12 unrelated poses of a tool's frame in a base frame.
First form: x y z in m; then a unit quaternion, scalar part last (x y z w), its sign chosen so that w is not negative.
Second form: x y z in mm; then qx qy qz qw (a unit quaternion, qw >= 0). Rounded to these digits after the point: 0 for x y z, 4 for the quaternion.
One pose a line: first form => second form
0.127 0.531 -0.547 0.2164 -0.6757 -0.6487 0.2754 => 127 531 -547 0.2164 -0.6757 -0.6487 0.2754
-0.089 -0.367 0.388 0.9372 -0.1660 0.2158 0.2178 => -89 -367 388 0.9372 -0.1660 0.2158 0.2178
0.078 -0.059 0.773 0.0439 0.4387 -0.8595 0.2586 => 78 -59 773 0.0439 0.4387 -0.8595 0.2586
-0.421 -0.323 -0.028 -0.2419 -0.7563 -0.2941 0.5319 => -421 -323 -28 -0.2419 -0.7563 -0.2941 0.5319
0.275 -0.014 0.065 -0.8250 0.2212 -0.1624 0.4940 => 275 -14 65 -0.8250 0.2212 -0.1624 0.4940
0.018 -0.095 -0.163 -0.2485 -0.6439 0.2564 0.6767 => 18 -95 -163 -0.2485 -0.6439 0.2564 0.6767
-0.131 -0.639 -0.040 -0.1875 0.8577 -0.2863 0.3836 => -131 -639 -40 -0.1875 0.8577 -0.2863 0.3836
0.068 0.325 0.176 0.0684 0.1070 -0.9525 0.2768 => 68 325 176 0.0684 0.1070 -0.9525 0.2768
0.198 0.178 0.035 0.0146 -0.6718 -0.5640 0.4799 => 198 178 35 0.0146 -0.6718 -0.5640 0.4799
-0.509 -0.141 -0.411 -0.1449 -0.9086 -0.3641 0.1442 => -509 -141 -411 -0.1449 -0.9086 -0.3641 0.1442
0.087 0.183 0.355 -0.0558 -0.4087 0.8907 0.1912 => 87 183 355 -0.0558 -0.4087 0.8907 0.1912
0.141 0.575 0.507 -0.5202 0.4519 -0.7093 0.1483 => 141 575 507 -0.5202 0.4519 -0.7093 0.1483
